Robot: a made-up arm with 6 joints. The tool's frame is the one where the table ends. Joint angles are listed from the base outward.
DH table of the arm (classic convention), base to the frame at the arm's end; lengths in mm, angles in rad. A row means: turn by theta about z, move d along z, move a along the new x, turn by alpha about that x. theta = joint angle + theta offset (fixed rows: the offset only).
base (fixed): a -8.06  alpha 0  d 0  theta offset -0.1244
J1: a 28  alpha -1.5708  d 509  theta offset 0.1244
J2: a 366.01  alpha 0  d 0  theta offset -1.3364
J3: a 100  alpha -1.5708  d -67  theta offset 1.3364
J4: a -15  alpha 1.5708  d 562  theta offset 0
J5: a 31  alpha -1.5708  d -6  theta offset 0
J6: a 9  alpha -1.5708  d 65  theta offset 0
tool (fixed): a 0  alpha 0  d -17  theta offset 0
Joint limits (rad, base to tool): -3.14..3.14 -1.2..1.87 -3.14..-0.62 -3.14..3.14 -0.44..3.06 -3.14..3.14
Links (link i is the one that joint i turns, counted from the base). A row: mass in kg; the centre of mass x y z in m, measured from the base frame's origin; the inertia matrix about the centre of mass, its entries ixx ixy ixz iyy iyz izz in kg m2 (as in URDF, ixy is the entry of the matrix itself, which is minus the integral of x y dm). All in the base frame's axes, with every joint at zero. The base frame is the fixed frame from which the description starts. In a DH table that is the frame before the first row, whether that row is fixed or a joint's. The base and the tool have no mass.
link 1: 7.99; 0.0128 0.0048 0.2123; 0.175 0 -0.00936 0.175 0 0.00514
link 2: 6.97; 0.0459 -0.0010 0.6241; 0.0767 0 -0.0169 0.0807 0 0.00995
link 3: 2.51; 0.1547 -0.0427 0.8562; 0.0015 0.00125 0 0.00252 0 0.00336
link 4: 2.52; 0.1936 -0.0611 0.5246; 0.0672 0 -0.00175 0.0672 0 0.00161
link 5: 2.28; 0.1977 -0.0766 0.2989; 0.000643 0 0 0.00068 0 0.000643
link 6: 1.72; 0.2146 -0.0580 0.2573; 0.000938 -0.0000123 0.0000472 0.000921 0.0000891 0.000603
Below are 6 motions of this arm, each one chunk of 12 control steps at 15 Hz.
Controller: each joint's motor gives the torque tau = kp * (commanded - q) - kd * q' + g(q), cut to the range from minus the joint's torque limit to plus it. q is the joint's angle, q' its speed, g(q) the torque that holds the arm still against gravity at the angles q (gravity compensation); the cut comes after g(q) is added. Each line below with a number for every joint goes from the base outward.
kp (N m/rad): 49 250 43 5.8 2.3 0.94
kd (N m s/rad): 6.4 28 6.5 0.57 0.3 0.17
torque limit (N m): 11 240 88 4.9 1.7 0.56
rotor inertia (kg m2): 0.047 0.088 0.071 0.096 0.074 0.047
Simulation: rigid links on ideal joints. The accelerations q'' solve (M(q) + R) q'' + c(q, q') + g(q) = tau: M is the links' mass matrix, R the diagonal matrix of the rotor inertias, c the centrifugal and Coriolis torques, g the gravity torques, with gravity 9.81 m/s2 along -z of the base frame. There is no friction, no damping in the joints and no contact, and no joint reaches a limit. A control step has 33 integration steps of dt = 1/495 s. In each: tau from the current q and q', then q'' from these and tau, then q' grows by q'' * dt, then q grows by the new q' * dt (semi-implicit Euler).
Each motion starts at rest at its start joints. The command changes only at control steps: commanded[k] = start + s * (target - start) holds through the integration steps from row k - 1 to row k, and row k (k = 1, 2, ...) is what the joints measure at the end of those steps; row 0 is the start. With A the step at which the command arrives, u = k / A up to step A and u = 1 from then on. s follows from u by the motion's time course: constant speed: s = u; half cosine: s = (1 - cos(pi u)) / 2; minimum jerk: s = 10 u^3 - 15 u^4 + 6 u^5; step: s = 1 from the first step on.
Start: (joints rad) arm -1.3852 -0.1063 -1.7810 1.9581 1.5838 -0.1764
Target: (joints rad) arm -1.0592 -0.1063 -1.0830 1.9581 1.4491 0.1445
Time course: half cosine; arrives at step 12
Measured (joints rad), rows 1 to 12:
1: -1.3849 -0.1069 -1.7796 1.9586 1.5835 -0.1760
2: -1.3831 -0.1092 -1.7738 1.9610 1.5824 -0.1743
3: -1.3782 -0.1137 -1.7602 1.9665 1.5797 -0.1695
4: -1.3684 -0.1197 -1.7365 1.9758 1.5750 -0.1602
5: -1.3522 -0.1263 -1.7012 1.9886 1.5680 -0.1449
6: -1.3288 -0.1321 -1.6536 2.0032 1.5583 -0.1227
7: -1.2984 -0.1357 -1.5939 2.0174 1.5456 -0.0932
8: -1.2620 -0.1359 -1.5234 2.0287 1.5298 -0.0570
9: -1.2212 -0.1323 -1.4443 2.0345 1.5104 -0.0152
10: -1.1778 -0.1248 -1.3596 2.0327 1.4877 0.0304
11: -1.1339 -0.1142 -1.2736 2.0221 1.4625 0.0772
12: -1.0918 -0.1018 -1.1908 2.0025 1.4363 0.1222

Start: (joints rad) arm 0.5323 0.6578 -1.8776 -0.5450 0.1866 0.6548
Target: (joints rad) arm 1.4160 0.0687 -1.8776 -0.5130 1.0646 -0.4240
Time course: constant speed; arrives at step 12
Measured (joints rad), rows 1 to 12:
1: 0.5343 0.6461 -1.8630 -0.5448 0.1945 0.6511
2: 0.5415 0.6208 -1.8365 -0.5441 0.2209 0.6363
3: 0.5563 0.5862 -1.8089 -0.5427 0.2706 0.6054
4: 0.5811 0.5454 -1.7870 -0.5410 0.3433 0.5563
5: 0.6172 0.5003 -1.7742 -0.5394 0.4349 0.4895
6: 0.6658 0.4524 -1.7713 -0.5385 0.5390 0.4074
7: 0.7278 0.4025 -1.7776 -0.5390 0.6476 0.3133
8: 0.8043 0.3513 -1.7913 -0.5412 0.7532 0.2112
9: 0.8957 0.2996 -1.8099 -0.5447 0.8487 0.1050
10: 1.0015 0.2480 -1.8305 -0.5481 0.9293 -0.0019
11: 1.1203 0.1967 -1.8503 -0.5496 0.9923 -0.1063
12: 1.2497 0.1462 -1.8664 -0.5471 1.0384 -0.2065

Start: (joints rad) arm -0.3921 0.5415 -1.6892 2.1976 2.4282 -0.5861
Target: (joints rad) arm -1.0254 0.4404 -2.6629 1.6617 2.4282 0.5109
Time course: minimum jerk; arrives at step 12
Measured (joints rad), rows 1 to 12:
1: -0.3922 0.5416 -1.6896 2.1971 2.4282 -0.5859
2: -0.3930 0.5424 -1.6929 2.1927 2.4282 -0.5845
3: -0.3960 0.5444 -1.7036 2.1775 2.4278 -0.5787
4: -0.4037 0.5473 -1.7276 2.1429 2.4262 -0.5636
5: -0.4189 0.5502 -1.7701 2.0827 2.4221 -0.5332
6: -0.4438 0.5517 -1.8351 1.9964 2.4140 -0.4812
7: -0.4793 0.5501 -1.9236 1.8910 2.4007 -0.4035
8: -0.5255 0.5442 -2.0326 1.7799 2.3812 -0.2970
9: -0.5836 0.5327 -2.1556 1.6789 2.3556 -0.1624
10: -0.6559 0.5154 -2.2832 1.6033 2.3250 -0.0050
11: -0.7449 0.4931 -2.4052 1.5639 2.2927 0.1647
12: -0.8497 0.4686 -2.5135 1.5634 2.2631 0.3324

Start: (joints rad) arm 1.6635 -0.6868 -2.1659 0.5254 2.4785 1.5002
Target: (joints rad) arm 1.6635 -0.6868 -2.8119 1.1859 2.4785 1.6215
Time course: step
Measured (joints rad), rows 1 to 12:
1: 1.6693 -0.6496 -2.2493 0.5847 2.4868 1.5131
2: 1.6796 -0.6217 -2.3519 0.7298 2.4817 1.5433
3: 1.6828 -0.6172 -2.4411 0.9086 2.4623 1.5815
4: 1.6799 -0.6270 -2.5251 1.0769 2.4356 1.6202
5: 1.6743 -0.6446 -2.6079 1.2089 2.4070 1.6532
6: 1.6684 -0.6658 -2.6887 1.2953 2.3812 1.6767
7: 1.6632 -0.6874 -2.7650 1.3396 2.3626 1.6886
8: 1.6587 -0.7070 -2.8335 1.3517 2.3541 1.6885
9: 1.6552 -0.7229 -2.8912 1.3434 2.3572 1.6778
10: 1.6525 -0.7343 -2.9358 1.3255 2.3713 1.6589
11: 1.6507 -0.7407 -2.9658 1.3055 2.3943 1.6347
12: 1.6498 -0.7425 -2.9810 1.2874 2.4229 1.6084

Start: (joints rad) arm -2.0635 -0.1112 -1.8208 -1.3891 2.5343 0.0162
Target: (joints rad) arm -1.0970 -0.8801 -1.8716 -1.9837 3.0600 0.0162
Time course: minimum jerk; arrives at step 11
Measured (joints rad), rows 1 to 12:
1: -2.0630 -0.1124 -1.8193 -1.3895 2.5341 0.0164
2: -2.0588 -0.1208 -1.8096 -1.3926 2.5326 0.0178
3: -2.0440 -0.1454 -1.7844 -1.4025 2.5301 0.0224
4: -2.0077 -0.1932 -1.7427 -1.4238 2.5289 0.0323
5: -1.9366 -0.2663 -1.6922 -1.4604 2.5337 0.0488
6: -1.8148 -0.3612 -1.6462 -1.5148 2.5495 0.0711
7: -1.6297 -0.4687 -1.6179 -1.5874 2.5806 0.0952
8: -1.3908 -0.5765 -1.6144 -1.6775 2.6313 0.1125
9: -1.1376 -0.6744 -1.6359 -1.7835 2.7071 0.1126
10: -0.9283 -0.7534 -1.6823 -1.8994 2.8102 0.0911
11: -0.8609 -0.8070 -1.7463 -2.0078 2.9272 0.0538
12: -0.9300 -0.8446 -1.8120 -2.0799 3.0263 0.0200

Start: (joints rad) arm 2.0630 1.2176 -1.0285 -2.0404 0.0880 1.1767
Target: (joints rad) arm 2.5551 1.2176 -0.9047 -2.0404 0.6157 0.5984
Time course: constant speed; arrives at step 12
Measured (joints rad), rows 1 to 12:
1: 2.0654 1.2172 -1.0274 -2.0402 0.0916 1.1744
2: 2.0741 1.2165 -1.0243 -2.0396 0.1039 1.1664
3: 2.0911 1.2159 -1.0190 -2.0387 0.1270 1.1504
4: 2.1175 1.2155 -1.0117 -2.0378 0.1611 1.1255
5: 2.1531 1.2155 -1.0030 -2.0370 0.2047 1.0920
6: 2.1965 1.2157 -0.9934 -2.0368 0.2553 1.0506
7: 2.2458 1.2161 -0.9833 -2.0371 0.3099 1.0028
8: 2.2990 1.2164 -0.9731 -2.0380 0.3657 0.9502
9: 2.3537 1.2165 -0.9633 -2.0393 0.4204 0.8944
10: 2.4080 1.2165 -0.9538 -2.0409 0.4724 0.8369
11: 2.4603 1.2163 -0.9447 -2.0425 0.5210 0.7789
12: 2.5099 1.2160 -0.9358 -2.0439 0.5662 0.7213

